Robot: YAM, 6 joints.
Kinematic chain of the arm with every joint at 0, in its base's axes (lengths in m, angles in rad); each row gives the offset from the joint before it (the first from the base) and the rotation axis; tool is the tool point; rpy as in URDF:
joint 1: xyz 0 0 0.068 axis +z
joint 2: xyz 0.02 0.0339 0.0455 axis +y
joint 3: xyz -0.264 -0.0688 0 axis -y
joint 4: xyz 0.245 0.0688 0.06 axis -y
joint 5: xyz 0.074 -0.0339 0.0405 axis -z
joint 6: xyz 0.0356 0 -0.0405 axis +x
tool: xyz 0 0 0 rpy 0 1.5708 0
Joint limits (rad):
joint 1: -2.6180..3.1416
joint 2: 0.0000..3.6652
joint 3: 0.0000..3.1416
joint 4: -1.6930..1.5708
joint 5: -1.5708..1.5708
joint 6: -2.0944..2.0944
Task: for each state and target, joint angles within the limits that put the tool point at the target. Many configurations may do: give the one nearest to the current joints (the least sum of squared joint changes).
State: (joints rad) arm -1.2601 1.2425 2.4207 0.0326 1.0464 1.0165
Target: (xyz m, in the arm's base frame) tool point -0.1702 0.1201 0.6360
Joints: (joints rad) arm -0.7741 0.7961 2.3267 -0.0643 1.1943 1.0165
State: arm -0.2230 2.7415 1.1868 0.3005 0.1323 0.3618
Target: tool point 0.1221 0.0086 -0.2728
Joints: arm 0.0820 3.3683 1.1057 0.2709 0.0401 0.3618
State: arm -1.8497 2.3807 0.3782 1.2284 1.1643 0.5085
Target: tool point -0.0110 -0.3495 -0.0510
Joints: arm -1.5134 2.6119 0.8874 1.1898 1.0588 0.5085
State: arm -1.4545 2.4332 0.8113 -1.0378 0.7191 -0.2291
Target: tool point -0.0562 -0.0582 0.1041
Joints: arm -1.9990 2.1221 0.3653 -1.5666 0.8591 -0.2291
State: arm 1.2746 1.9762 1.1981 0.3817 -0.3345 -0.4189
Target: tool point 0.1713 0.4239 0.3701
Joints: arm 1.1630 1.8745 1.5788 0.4697 -0.3099 -0.4189
